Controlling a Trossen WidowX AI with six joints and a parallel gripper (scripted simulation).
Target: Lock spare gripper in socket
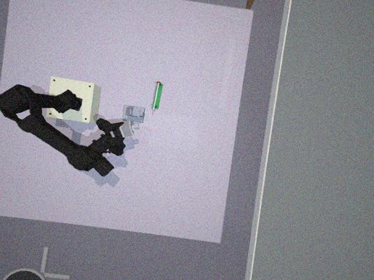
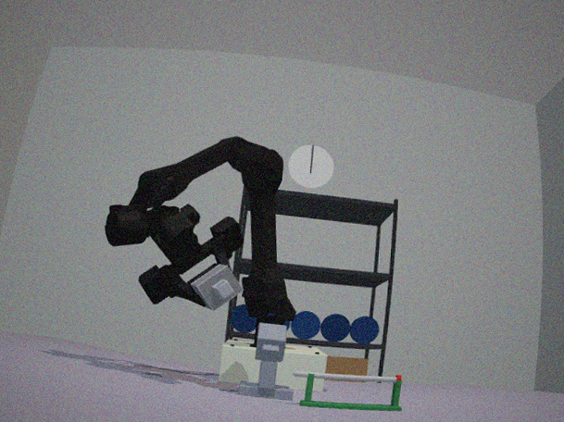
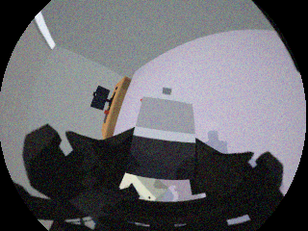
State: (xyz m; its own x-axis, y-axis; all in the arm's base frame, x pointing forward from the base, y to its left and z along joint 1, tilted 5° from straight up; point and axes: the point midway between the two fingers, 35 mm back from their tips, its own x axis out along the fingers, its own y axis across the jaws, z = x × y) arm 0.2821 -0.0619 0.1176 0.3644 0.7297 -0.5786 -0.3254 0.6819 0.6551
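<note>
My gripper tip is now 1 cm short of the black spare gripper, 1 cm to the left of it and 1 cm below it. The rest, counted from my gripper tip: socket: 1 cm behind, 9 cm to the left, 10 cm below; then green cradle: 7 cm ahead, 21 cm to the left, 13 cm below.
</note>
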